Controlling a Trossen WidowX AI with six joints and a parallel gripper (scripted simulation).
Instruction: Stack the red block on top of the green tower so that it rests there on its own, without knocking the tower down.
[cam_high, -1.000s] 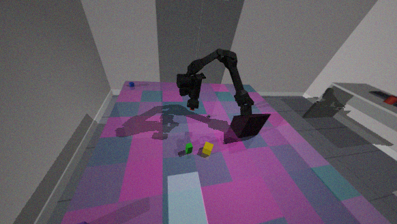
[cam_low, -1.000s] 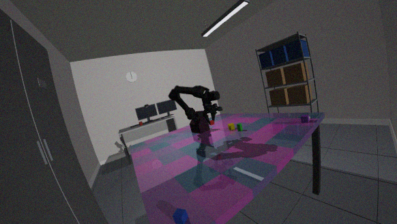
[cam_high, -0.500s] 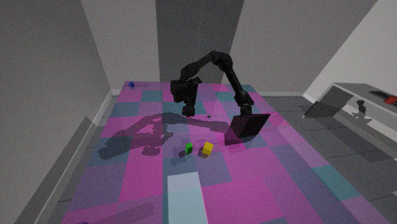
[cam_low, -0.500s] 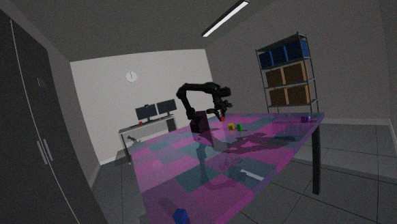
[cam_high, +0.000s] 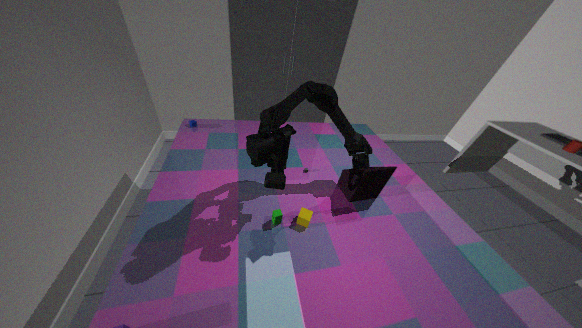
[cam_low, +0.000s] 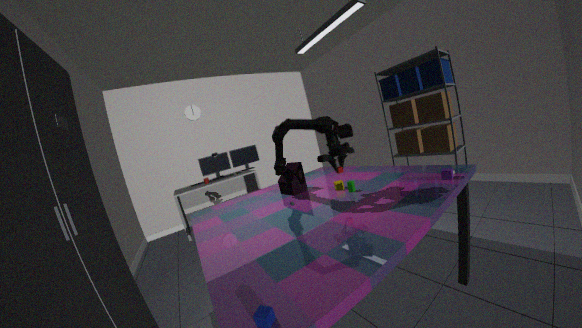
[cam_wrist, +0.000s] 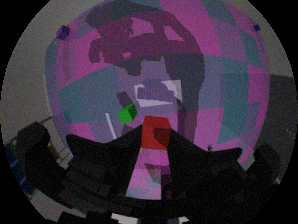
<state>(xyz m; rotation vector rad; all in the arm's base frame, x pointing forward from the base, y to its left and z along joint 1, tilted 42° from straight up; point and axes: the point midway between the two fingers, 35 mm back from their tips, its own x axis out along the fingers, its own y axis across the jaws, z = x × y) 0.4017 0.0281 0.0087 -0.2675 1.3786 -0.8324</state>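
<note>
My gripper tip is 10 cm past the yellow block, 9 cm to the right of it and 11 cm above it. From my gripper tip the other things lie so: red block: 1 cm above; blue block: 30 cm ahead, 67 cm to the right, 12 cm below.
</note>
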